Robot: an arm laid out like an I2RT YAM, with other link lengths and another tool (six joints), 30 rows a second.
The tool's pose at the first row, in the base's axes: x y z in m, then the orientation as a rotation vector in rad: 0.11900, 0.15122, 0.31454, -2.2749, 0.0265, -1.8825
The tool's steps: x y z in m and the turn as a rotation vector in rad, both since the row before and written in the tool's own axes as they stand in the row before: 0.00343, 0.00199, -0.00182, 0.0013, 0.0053, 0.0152; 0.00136, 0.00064, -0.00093, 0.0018, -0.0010, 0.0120; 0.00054, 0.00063, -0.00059, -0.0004, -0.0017, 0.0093; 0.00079, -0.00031, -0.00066, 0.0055, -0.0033, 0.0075; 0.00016, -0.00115, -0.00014, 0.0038, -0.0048, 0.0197; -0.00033, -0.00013, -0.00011, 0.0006, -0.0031, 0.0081; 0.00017, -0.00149, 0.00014, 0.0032, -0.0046, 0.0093; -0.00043, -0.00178, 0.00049, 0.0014, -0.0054, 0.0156; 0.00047, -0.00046, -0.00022, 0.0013, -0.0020, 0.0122; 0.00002, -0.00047, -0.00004, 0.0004, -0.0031, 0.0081; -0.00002, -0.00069, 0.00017, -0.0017, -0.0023, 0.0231; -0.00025, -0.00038, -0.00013, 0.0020, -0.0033, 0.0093; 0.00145, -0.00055, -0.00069, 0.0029, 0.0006, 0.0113; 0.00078, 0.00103, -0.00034, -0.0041, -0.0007, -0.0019
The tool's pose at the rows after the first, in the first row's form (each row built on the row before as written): 0.11810, 0.14857, 0.31788, -2.2624, 0.0432, -1.8805; 0.11752, 0.14762, 0.31925, -2.2568, 0.0548, -1.8727; 0.11711, 0.14684, 0.31976, -2.2545, 0.0653, -1.8663; 0.11659, 0.14692, 0.32070, -2.2506, 0.0679, -1.8567; 0.11636, 0.14799, 0.32111, -2.2436, 0.0854, -1.8399; 0.11617, 0.14816, 0.32084, -2.2424, 0.0932, -1.8321; 0.11619, 0.14959, 0.32132, -2.2402, 0.0996, -1.8210; 0.11639, 0.15147, 0.32124, -2.2370, 0.1144, -1.8064; 0.11623, 0.15177, 0.32184, -2.2323, 0.1262, -1.7975; 0.11615, 0.15221, 0.32199, -2.2310, 0.1341, -1.7897; 0.11624, 0.15290, 0.32213, -2.2235, 0.1603, -1.7757; 0.11602, 0.15331, 0.32203, -2.2206, 0.1678, -1.7665; 0.11565, 0.15333, 0.32369, -2.2128, 0.1775, -1.7605; 0.11560, 0.15208, 0.32416, -2.2171, 0.1791, -1.7619
